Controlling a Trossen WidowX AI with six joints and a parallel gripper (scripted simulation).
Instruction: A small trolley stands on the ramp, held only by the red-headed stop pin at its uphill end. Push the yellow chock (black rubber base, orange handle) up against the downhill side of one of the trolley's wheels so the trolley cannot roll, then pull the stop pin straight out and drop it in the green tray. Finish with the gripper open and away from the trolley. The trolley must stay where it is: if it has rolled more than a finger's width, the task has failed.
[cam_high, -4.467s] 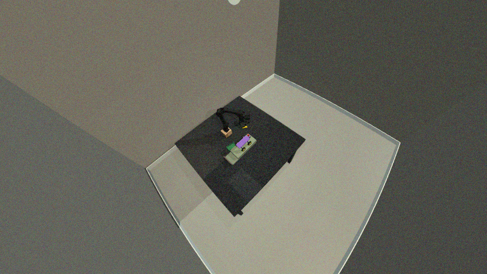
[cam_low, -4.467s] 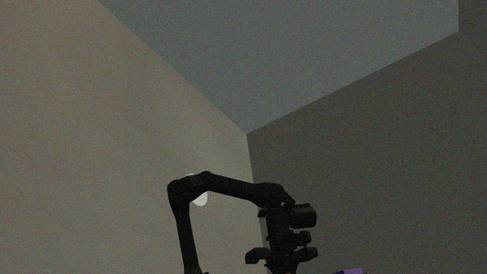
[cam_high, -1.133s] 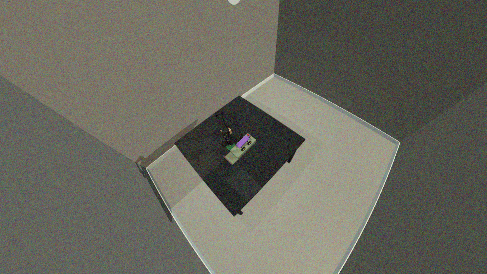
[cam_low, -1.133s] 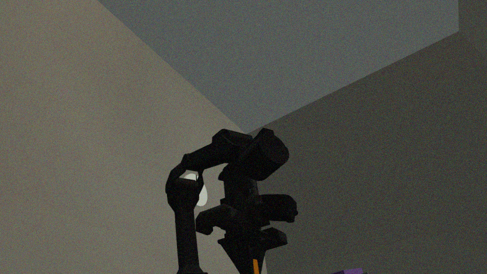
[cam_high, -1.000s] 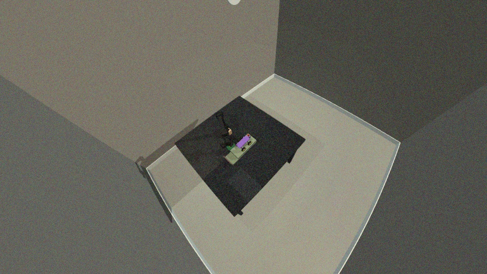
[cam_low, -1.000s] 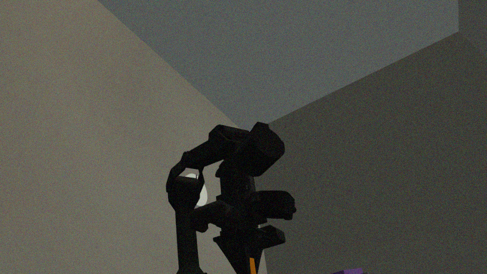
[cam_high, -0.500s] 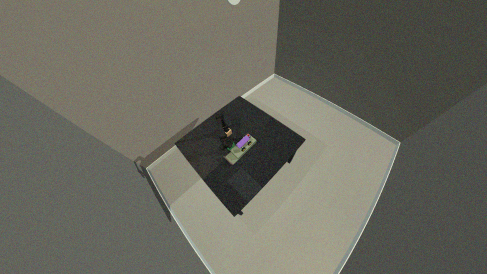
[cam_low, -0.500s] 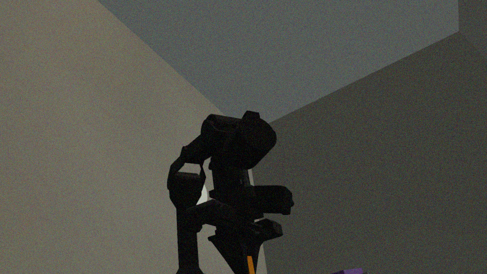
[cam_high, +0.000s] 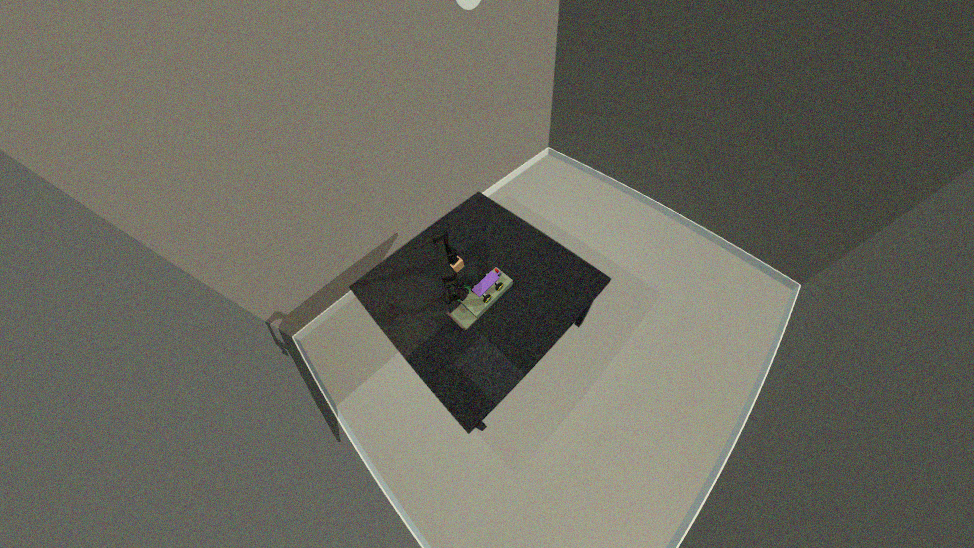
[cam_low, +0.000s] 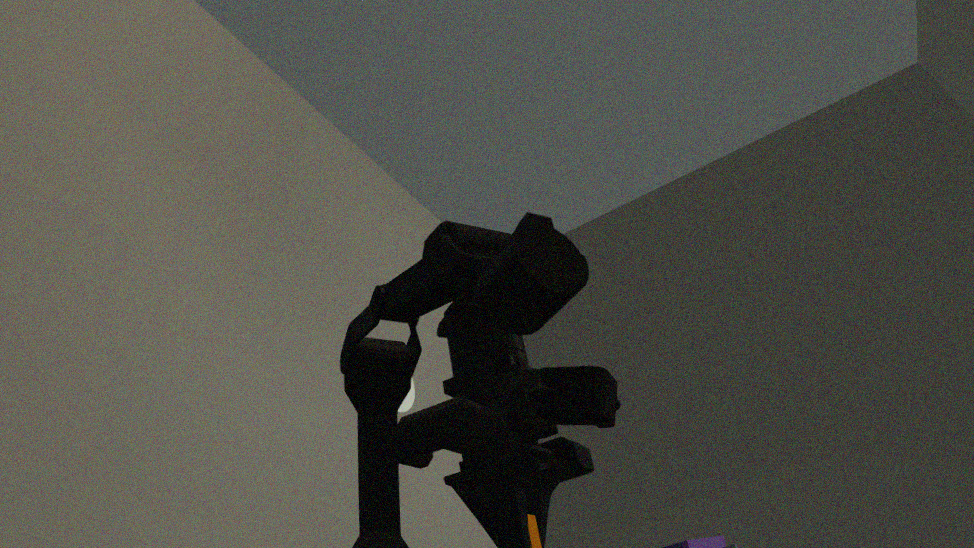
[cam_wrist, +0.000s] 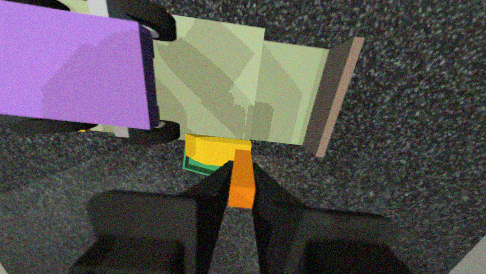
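Now: gripper tip 8 cm short of the red-headed stop pin, 27 cm to the right of it and 1 cm above it. From my gripper tip the other things lie so: green tray (6 cm behind, 7 cm to the left, 15 cm below); then brown raised lip (4 cm ahead, 11 cm to the right, 11 cm below); then yellow chock (1 cm ahead, 2 cm to the left, 1 cm below).
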